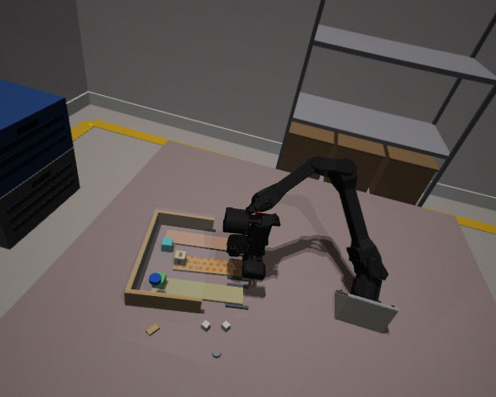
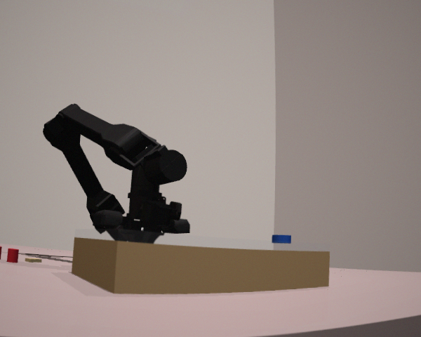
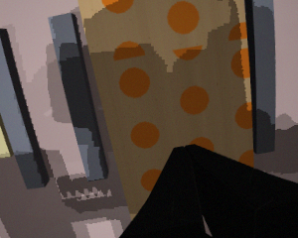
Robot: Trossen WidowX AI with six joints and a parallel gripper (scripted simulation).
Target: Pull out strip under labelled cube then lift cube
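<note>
Right now my gripper tip is 100 mm short of the dotted strip and 10 mm to the right of it. Round my gripper tip: labelled cube 200 mm ahead, 20 mm to the left, 20 mm above; grey disc 40 mm ahead, 270 mm to the left; blue disc 230 mm ahead, 150 mm to the left, 60 mm above.
</note>
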